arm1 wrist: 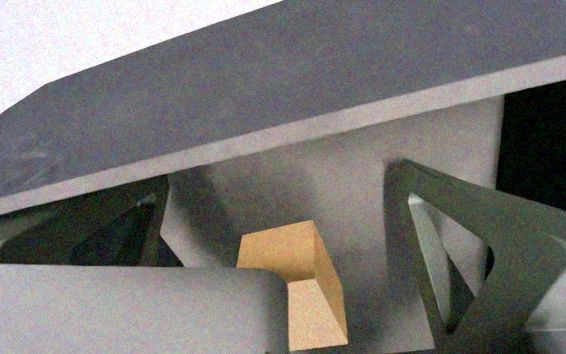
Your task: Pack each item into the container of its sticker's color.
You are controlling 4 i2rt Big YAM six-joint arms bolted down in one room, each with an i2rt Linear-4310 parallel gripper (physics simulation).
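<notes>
A plain orange-tan block is at the lower middle of the arm1 wrist view, inside a dark grey box-like enclosure. Its lower left part is hidden behind a pale grey rounded part. No sticker shows on its visible faces. My arm1 gripper is open, with one finger on each side of the block and a gap between each finger and the block. The arm2, arm3 and arm4 grippers do not show.
The enclosure's broad dark panel with a pale edge crosses the top of the view, above both fingertips. A grey inner surface lies behind the block. A black opening or side is at the right. The pale rounded part fills the lower left.
</notes>
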